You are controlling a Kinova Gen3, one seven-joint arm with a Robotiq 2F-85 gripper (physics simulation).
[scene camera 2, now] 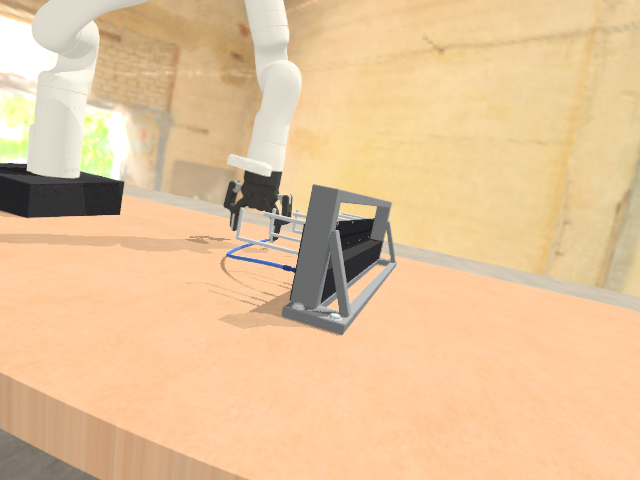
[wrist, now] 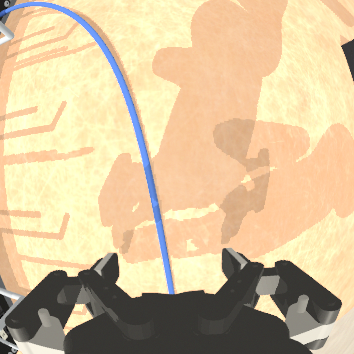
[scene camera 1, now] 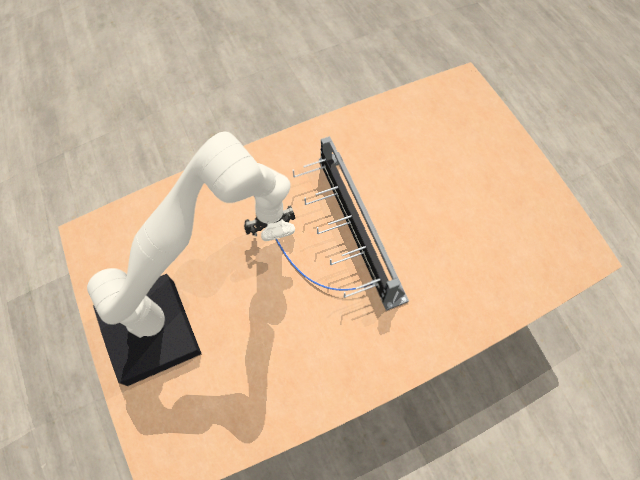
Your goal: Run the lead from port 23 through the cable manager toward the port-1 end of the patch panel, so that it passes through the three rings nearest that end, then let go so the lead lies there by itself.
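Note:
The blue lead (scene camera 1: 317, 284) (scene camera 2: 258, 260) (wrist: 149, 172) leaves the near end of the black patch panel (scene camera 1: 356, 216) (scene camera 2: 356, 242). It passes by the cable manager ring (scene camera 1: 361, 288) nearest that end, then arcs out over the table away from the other rings (scene camera 1: 333, 224) to a spot under my gripper. My gripper (scene camera 1: 270, 227) (scene camera 2: 256, 223) (wrist: 169, 262) is open wide and points down in front of the middle rings. In the wrist view the lead runs between the spread fingers and touches neither. Its free end is hidden under the gripper body.
The grey panel frame (scene camera 2: 323, 237) stands upright on the orange table (scene camera 1: 465, 207), with thin wire rings (scene camera 1: 310, 168) sticking out toward my arm. The arm's black base (scene camera 1: 154, 350) (scene camera 2: 51, 193) sits at the table's left corner.

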